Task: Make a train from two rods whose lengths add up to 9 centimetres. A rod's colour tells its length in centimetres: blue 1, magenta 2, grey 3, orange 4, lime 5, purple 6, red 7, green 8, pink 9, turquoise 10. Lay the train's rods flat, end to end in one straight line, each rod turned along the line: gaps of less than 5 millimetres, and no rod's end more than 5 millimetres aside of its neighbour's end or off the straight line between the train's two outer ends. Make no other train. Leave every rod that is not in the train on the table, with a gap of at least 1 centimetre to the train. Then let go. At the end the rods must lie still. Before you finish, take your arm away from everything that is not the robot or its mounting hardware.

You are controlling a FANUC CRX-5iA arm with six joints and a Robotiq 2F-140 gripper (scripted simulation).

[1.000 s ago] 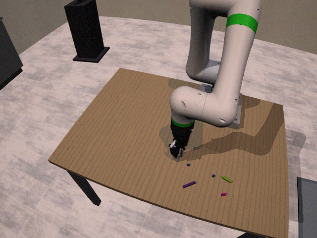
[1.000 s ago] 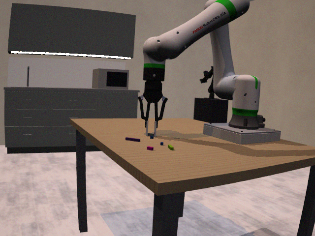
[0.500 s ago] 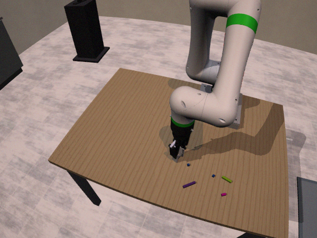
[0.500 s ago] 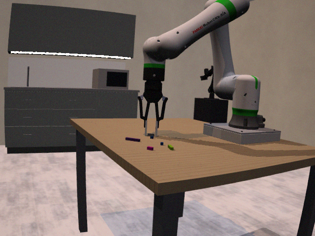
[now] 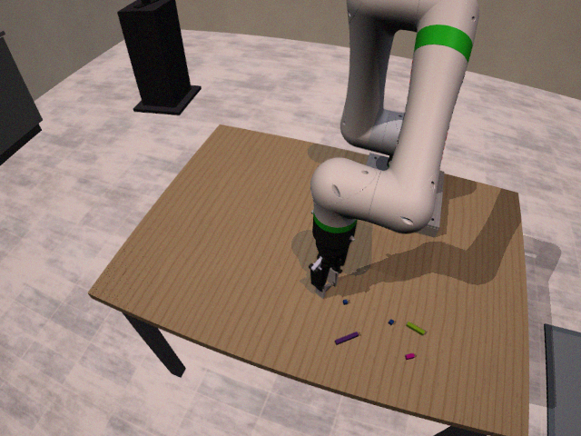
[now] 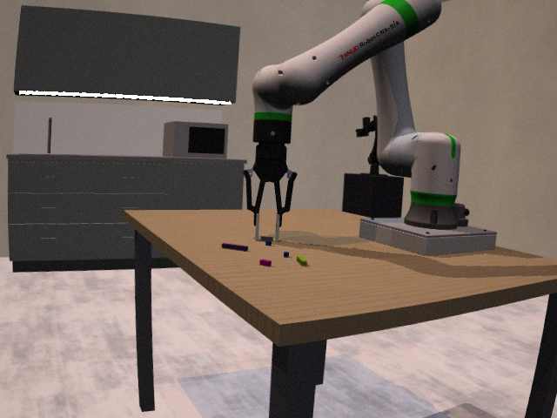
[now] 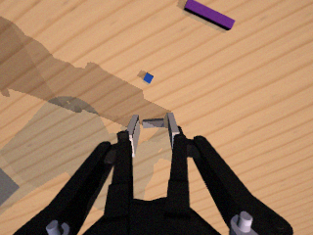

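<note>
The grey rod is 3 cm below my hand. From my hand the other things lie so: purple rod (13 cm ahead, 8 cm to the left, 3 cm below); then magenta rod (24 cm to the left, 15 cm ahead, 3 cm below); then lime rod (25 cm to the left, 7 cm ahead, 3 cm below).
</note>
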